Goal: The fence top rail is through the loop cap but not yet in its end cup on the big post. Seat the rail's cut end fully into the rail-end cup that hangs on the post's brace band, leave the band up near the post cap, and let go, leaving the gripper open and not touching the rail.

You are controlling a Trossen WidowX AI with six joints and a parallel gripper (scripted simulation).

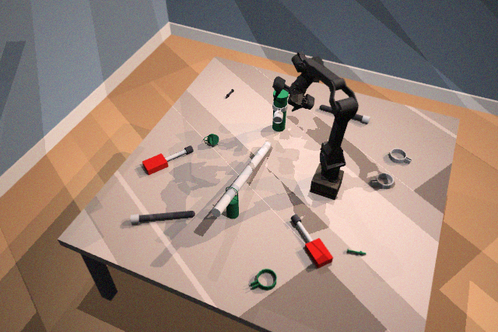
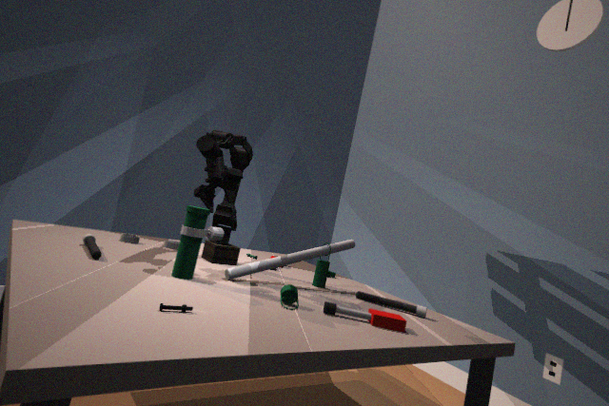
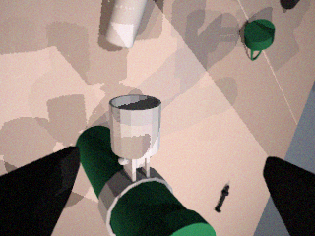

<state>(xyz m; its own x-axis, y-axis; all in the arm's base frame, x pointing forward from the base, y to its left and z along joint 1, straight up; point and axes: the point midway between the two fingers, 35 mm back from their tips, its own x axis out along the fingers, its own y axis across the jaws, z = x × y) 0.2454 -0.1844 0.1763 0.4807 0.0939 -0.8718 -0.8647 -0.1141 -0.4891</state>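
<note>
Now: the grey brace band 30 mm ahead of my gripper tip, 50 mm to the right of it and 80 mm below it. From my gripper tip the other things lie so: green bolt (420 mm behind, 460 mm to the left, 210 mm below); then short green post (60 mm ahead, 450 mm to the left, 110 mm below).
</note>
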